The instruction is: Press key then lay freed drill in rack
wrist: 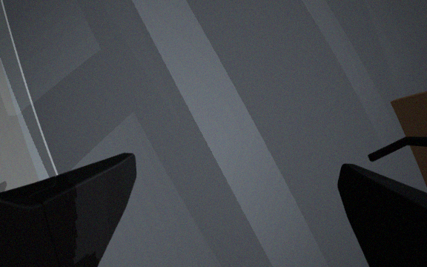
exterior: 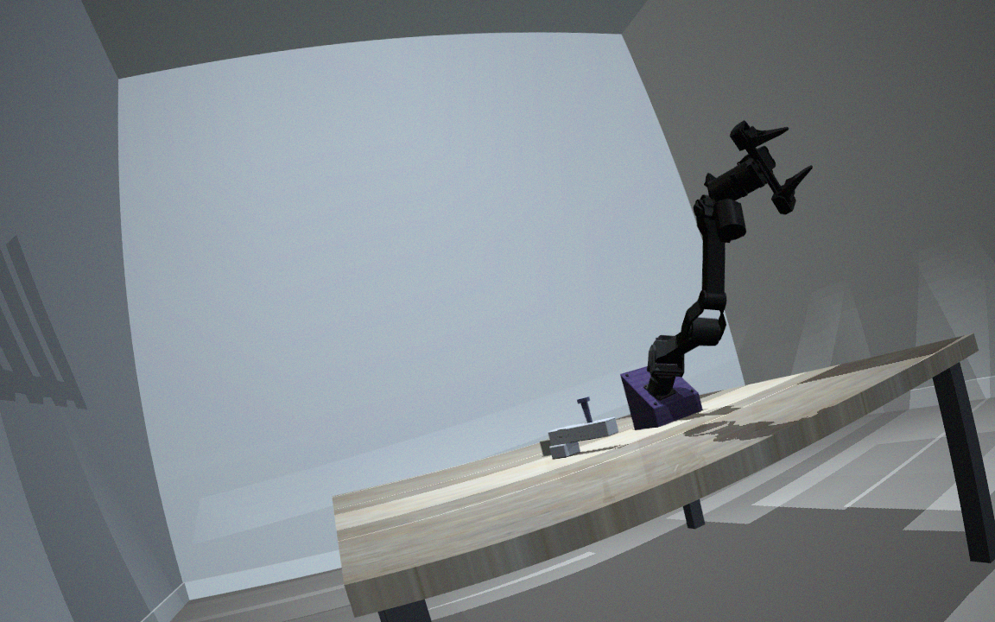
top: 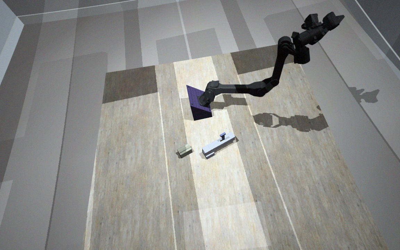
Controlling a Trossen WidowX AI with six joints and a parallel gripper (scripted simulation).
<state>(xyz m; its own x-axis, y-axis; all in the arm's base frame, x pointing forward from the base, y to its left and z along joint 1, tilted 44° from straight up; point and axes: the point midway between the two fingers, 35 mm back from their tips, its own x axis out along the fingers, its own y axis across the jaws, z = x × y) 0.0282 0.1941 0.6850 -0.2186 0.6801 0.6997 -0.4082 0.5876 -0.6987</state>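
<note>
Now: gripper tip 61 cm to the left of the dark key, 35 cm above it and 22 cm short of it. Round my gripper tip: rack (82 cm to the right, 42 cm below, 20 cm ahead); grey housing block (64 cm to the right, 40 cm below, 23 cm ahead); drill (66 cm to the right, 39 cm below, 23 cm ahead).
</note>
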